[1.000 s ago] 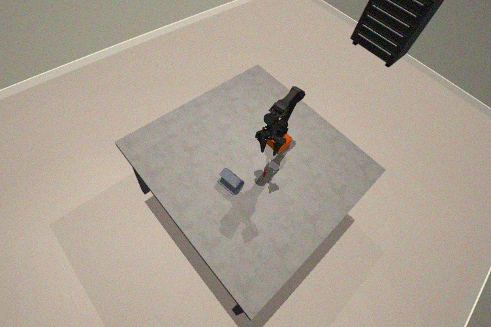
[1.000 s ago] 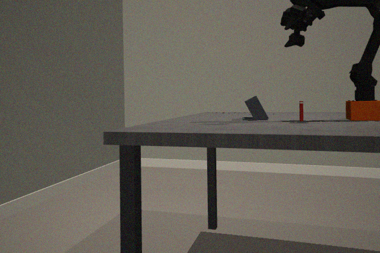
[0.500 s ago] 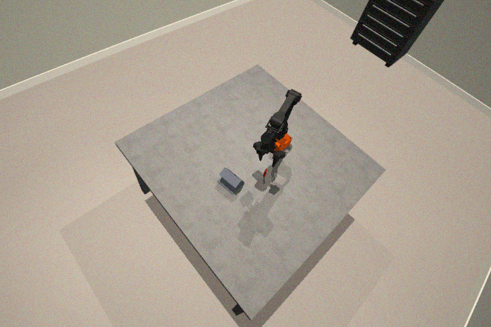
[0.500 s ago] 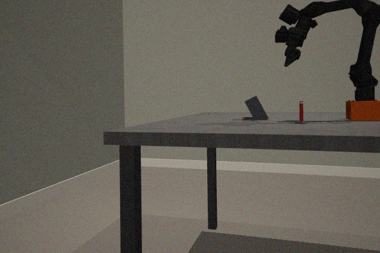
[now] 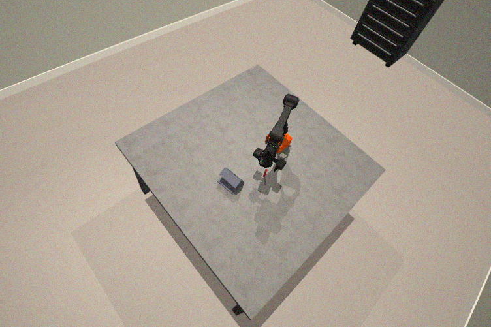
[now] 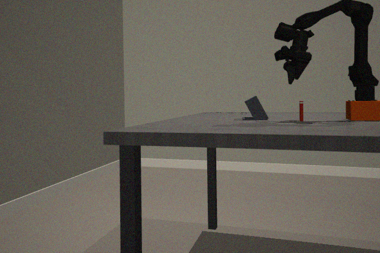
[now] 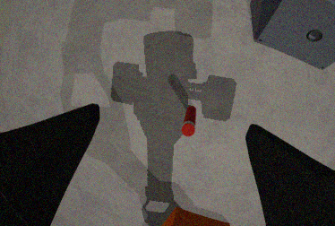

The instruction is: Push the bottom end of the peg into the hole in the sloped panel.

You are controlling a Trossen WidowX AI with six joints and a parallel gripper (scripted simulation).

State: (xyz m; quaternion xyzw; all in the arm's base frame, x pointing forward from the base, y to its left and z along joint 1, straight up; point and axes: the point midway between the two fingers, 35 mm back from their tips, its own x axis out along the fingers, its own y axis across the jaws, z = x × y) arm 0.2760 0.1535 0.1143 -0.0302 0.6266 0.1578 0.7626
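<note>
My gripper tip is 3 cm past the round red peg, 2 cm to the left of it and 10 cm above it. Also, from my gripper tip: grey-blue sloped panel 16 cm ahead, 11 cm to the right, 11 cm below.
</note>
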